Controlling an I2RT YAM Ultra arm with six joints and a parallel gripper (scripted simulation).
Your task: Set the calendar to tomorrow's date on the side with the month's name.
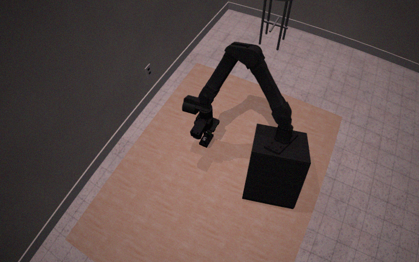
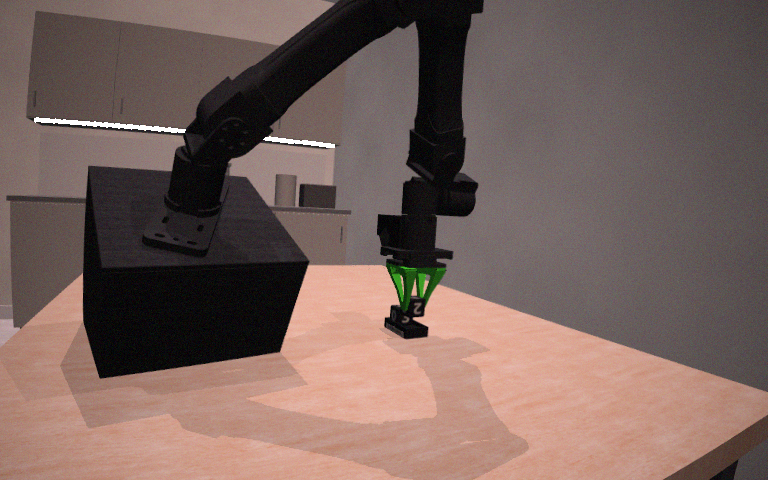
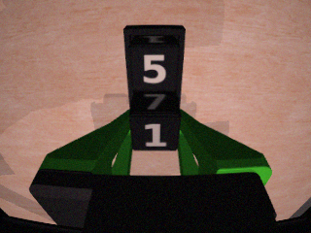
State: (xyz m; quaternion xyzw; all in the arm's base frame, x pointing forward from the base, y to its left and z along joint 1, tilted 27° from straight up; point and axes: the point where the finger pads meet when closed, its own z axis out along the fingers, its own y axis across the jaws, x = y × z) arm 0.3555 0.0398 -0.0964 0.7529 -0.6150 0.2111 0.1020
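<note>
The black tray is 20 mm to the left of my hand and 40 mm below it. Also, from my hand: black cube: right at my hand.
</note>
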